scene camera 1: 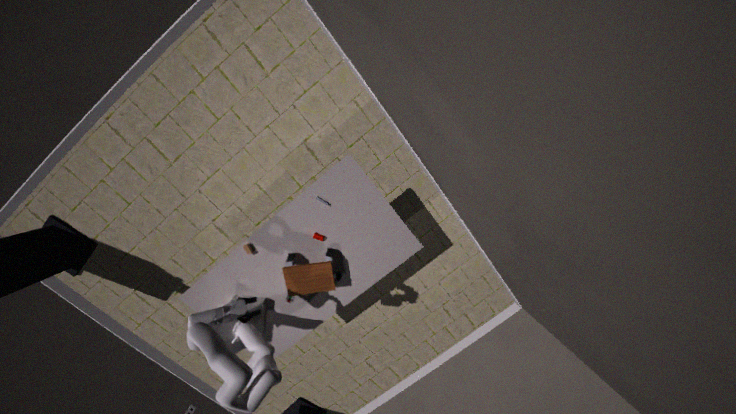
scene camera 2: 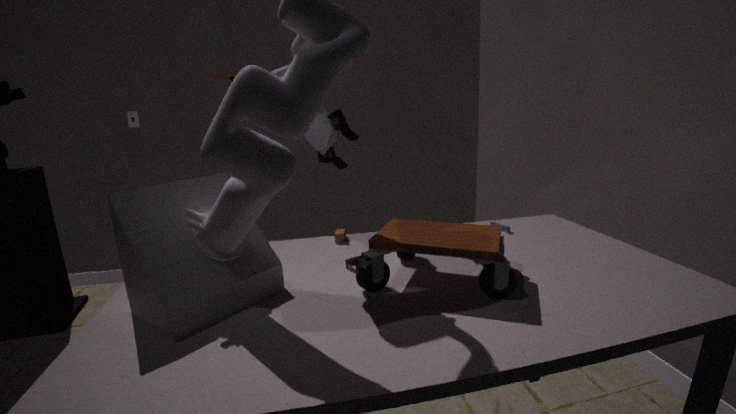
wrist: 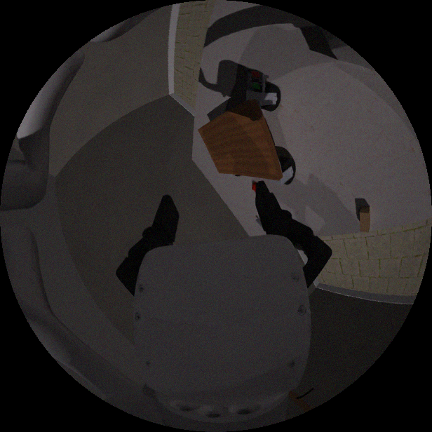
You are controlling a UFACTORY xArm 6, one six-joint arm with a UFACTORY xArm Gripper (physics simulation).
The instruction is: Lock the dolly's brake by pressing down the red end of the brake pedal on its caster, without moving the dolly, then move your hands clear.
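Places are measured from the arm's base along level axes (x ahead, y left, z up), in millimetres.
Pixels of known places: gripper, fingertip midpoint: [scene camera 1: 258, 305] [scene camera 2: 349, 153]; arm's base at its link origin: [scene camera 1: 243, 326] [scene camera 2: 219, 237].
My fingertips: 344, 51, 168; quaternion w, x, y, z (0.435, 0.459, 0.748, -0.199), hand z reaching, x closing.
Observation:
Ahead of a thing's pixels: the offset from my fingertips to its top centre, as dx, dy, dz. "spot": to the spot under its first point. Level surfaces: height alone.
The dolly {+170, -171, -196} [scene camera 1: 308, 278] [scene camera 2: 437, 237] [wrist: 243, 145] has a brown wooden deck and stands upright on black-wheeled casters on the table. Its brake pedal {-44, -166, -230} [scene camera 2: 359, 261] [wrist: 256, 80] sits on the caster at the deck corner nearest the arm's base, with a red end {spot: -61, -179, -230} [scene camera 2: 351, 263] [wrist: 255, 74] pointing outward and a green part nearer the caster. Whether the pedal is tilted down is too small to tell. My gripper [scene camera 2: 352, 152] [wrist: 213, 198] is open and empty, high in the air above the table and apart from the dolly. In scene camera 1 its fingers are hard to make out.
The table {dz -321} [scene camera 1: 370, 226] [scene camera 2: 607, 288] also bears a small tan block {+31, +246, -290} [scene camera 1: 250, 248] [scene camera 2: 340, 235] [wrist: 365, 219], a red object {+388, -39, -297} [scene camera 1: 319, 236] [wrist: 254, 186] beyond the dolly and a thin grey-blue object {+588, +100, -300} [scene camera 1: 323, 200] [scene camera 2: 501, 227]. The arm's wedge-shaped base [scene camera 2: 205, 303] stands beside the dolly's brake side.

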